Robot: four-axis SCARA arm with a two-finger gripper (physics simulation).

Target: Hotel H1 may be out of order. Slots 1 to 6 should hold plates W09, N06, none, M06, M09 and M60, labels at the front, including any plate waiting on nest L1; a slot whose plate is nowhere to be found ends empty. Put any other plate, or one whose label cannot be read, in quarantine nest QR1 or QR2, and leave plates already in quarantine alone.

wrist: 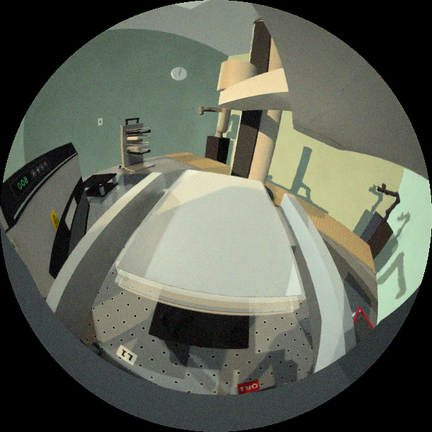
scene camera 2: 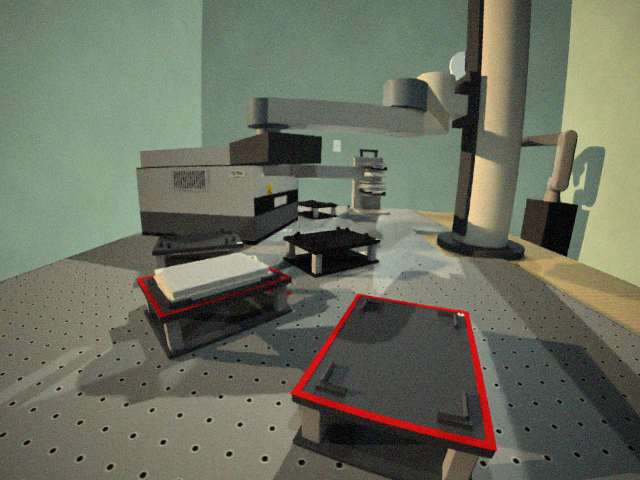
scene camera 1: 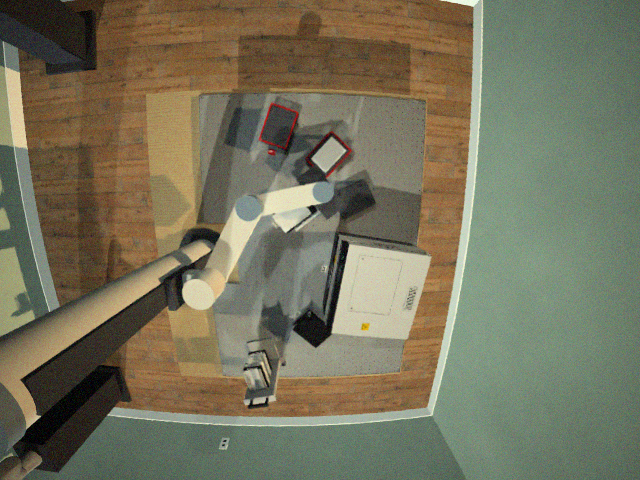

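Seen in the pictures: gripper, between the fingertips: (scene camera 2: 343, 172) (scene camera 1: 286, 218); arm's base, origin of its link: (scene camera 2: 478, 247) (scene camera 1: 205, 253).
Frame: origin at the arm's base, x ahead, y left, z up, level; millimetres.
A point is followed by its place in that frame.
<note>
My gripper (scene camera 1: 287, 222) @[y 193, x 419, z 196 mm] (wrist: 222, 191) is shut on a white plate (scene camera 1: 292, 217) @[y 197, x 441, z 199 mm] (wrist: 210, 235), held level. In scene camera 2 the gripper hangs well above the black nest RG (scene camera 2: 330, 239) @[y 221, x 441, z 63 mm], whose top is bare; the plate hides much of it from above. No readable label shows on the held plate. Hotel H1 (scene camera 1: 272, 384) @[y -586, x 331, z 206 mm] (scene camera 2: 360, 192) (wrist: 124, 145) stands at the far end with plates on some levels; their labels are too small to read. Nest L1 (scene camera 1: 359, 198) @[y 267, x 725, z 63 mm] (scene camera 2: 199, 241) @[y 276, x 693, z 63 mm] is empty. QR1 (scene camera 2: 170, 313) @[y 542, x 590, z 63 mm] bears a white plate (scene camera 1: 328, 153) @[y 453, x 584, z 77 mm] (scene camera 2: 211, 276) @[y 476, x 575, z 77 mm]. QR2 (scene camera 1: 279, 125) @[y 569, x 379, z 63 mm] (scene camera 2: 403, 361) @[y 587, x 379, z 63 mm] is empty.
A large white and black device (scene camera 1: 379, 289) @[y -75, x 779, z 256 mm] (scene camera 2: 201, 191) @[y 88, x 779, z 144 mm] (wrist: 40, 220) with a lit display stands beside the nests. Another black nest (scene camera 1: 312, 328) @[y -368, x 522, z 63 mm] (scene camera 2: 316, 206) @[y -290, x 505, z 63 mm] (wrist: 101, 184) stands between it and the hotel. The arm's column (scene camera 2: 498, 129) @[y 70, x 27, z 327 mm] (wrist: 265, 145) rises at the opposite side.
</note>
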